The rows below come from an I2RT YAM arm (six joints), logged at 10 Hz.
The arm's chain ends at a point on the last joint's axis. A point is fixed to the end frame.
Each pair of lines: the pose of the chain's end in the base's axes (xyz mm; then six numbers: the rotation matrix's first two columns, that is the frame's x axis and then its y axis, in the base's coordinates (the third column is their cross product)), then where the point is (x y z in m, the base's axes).
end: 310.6, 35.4, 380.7, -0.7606, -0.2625, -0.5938, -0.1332, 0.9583, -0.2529
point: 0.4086 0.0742 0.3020
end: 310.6, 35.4, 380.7, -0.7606, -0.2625, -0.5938, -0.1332, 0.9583, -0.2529
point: 0.4086 0.0742 0.3020
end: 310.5, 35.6, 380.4, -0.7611, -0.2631, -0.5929, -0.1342, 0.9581, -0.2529
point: 0.4084 0.0744 0.3016
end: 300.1, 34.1, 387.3, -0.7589, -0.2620, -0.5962, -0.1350, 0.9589, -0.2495
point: 0.3982 0.0734 0.3089
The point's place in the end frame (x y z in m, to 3 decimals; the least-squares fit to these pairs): -0.038 0.044 0.118
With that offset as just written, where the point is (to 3 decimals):
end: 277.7, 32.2, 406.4, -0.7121, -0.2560, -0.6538, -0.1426, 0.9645, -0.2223
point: 0.380 0.077 0.336
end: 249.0, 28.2, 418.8, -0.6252, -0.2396, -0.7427, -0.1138, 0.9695, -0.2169
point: 0.359 0.074 0.363
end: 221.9, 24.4, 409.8, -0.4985, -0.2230, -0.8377, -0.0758, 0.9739, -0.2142
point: 0.339 0.071 0.373
